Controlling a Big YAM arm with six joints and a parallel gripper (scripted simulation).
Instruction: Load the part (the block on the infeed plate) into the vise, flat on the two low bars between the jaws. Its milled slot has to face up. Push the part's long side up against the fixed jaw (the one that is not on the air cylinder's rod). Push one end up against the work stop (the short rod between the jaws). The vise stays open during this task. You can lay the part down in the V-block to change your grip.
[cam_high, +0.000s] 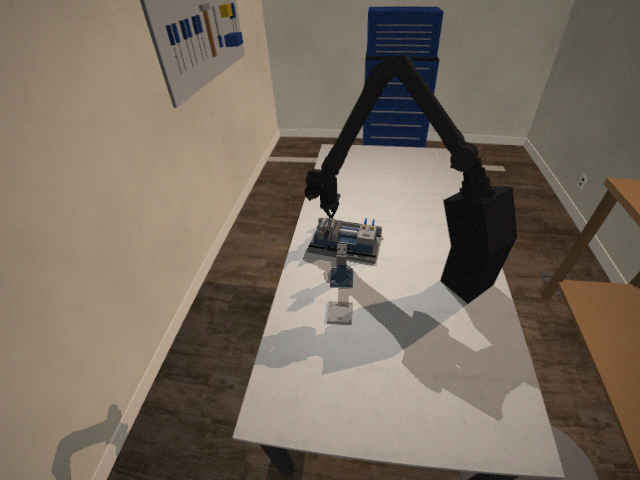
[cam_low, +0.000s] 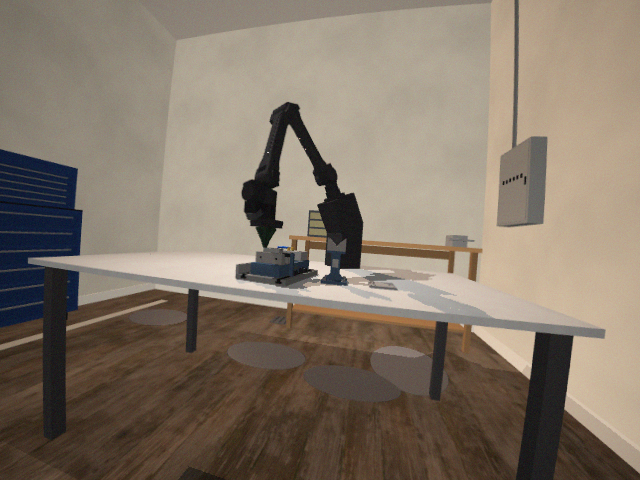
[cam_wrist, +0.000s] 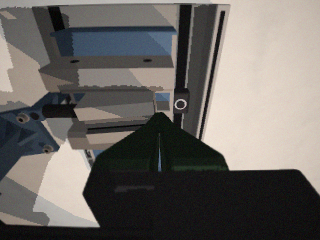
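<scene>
Right now the part is 30 mm to the left of my hand and 20 mm below it. Round my hand: moving jaw 20 mm behind, 50 mm to the left, 40 mm below; then fixed jaw 40 mm ahead, 30 mm to the left, 40 mm below; then work stop rod 20 mm ahead, 80 mm to the left, 30 mm below.
</scene>
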